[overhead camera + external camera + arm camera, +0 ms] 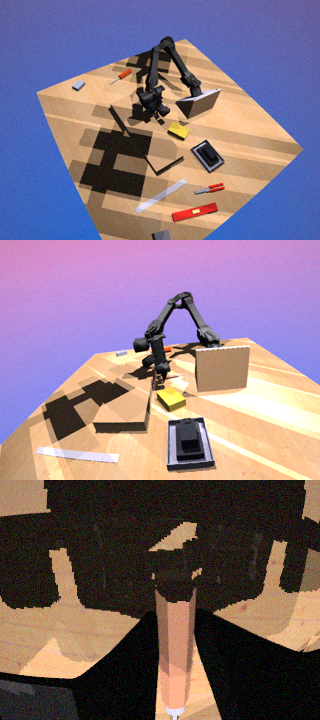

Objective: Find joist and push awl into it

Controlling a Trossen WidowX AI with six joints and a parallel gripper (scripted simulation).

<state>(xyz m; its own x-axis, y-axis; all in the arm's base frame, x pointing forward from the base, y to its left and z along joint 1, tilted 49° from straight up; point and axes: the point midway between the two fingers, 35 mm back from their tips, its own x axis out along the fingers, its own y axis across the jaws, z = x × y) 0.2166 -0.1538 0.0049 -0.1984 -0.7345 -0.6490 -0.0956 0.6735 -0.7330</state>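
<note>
Now: the awl 5 cm behind my gripper tip and 1 cm to the right of it. From my gripper tip the other things lie so: stud finder: 6 cm behind, 40 cm to the left, 5 cm above; grey tray: 6 cm behind, 41 cm to the left, 1 cm above; yellow block: 2 cm behind, 20 cm to the left, 1 cm above.
</note>
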